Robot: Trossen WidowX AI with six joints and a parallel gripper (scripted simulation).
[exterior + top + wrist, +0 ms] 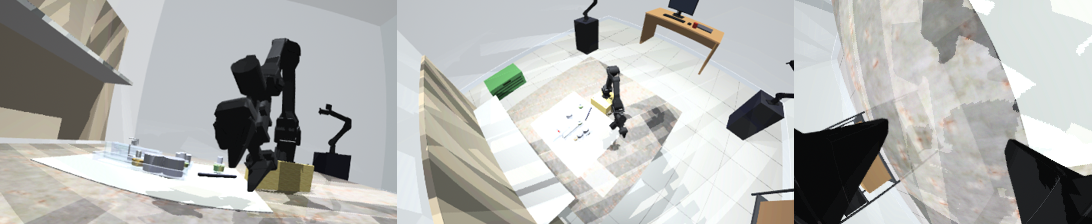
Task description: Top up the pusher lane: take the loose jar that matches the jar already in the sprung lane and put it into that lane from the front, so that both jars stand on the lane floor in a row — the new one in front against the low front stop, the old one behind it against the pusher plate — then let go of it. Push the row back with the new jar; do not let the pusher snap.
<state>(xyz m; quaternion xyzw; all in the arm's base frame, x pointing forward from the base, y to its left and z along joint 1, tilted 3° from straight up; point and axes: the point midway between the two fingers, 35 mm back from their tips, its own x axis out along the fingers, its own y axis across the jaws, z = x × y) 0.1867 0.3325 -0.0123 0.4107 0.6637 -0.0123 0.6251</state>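
My gripper tip is 37 cm to the left of the black rod, 5 cm above it and 2 cm short of it. Round my gripper tip: clear lane fixture (37 cm to the right, 30 cm ahead, 4 cm below).
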